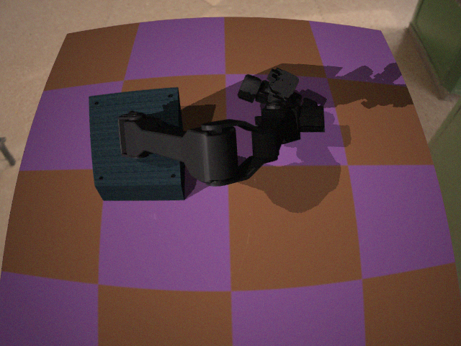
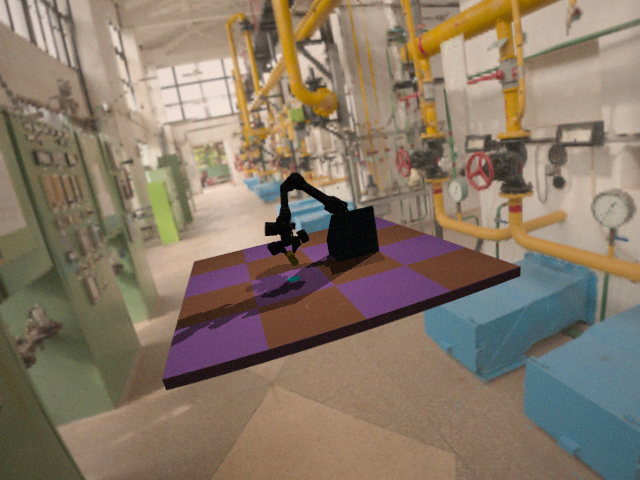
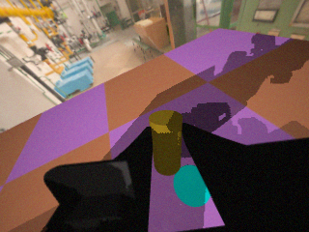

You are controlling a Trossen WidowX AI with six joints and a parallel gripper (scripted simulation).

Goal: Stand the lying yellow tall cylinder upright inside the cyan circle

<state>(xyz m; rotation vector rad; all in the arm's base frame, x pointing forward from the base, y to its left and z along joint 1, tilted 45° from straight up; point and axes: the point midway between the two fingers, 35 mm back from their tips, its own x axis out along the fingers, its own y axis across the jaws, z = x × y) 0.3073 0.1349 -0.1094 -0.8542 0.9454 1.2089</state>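
Right now the cyan circle is 13 cm below my gripper tip, 3 cm to the right of it and 1 cm ahead of it. Also, from my gripper tip: yellow tall cylinder 2 cm below, 1 cm behind.
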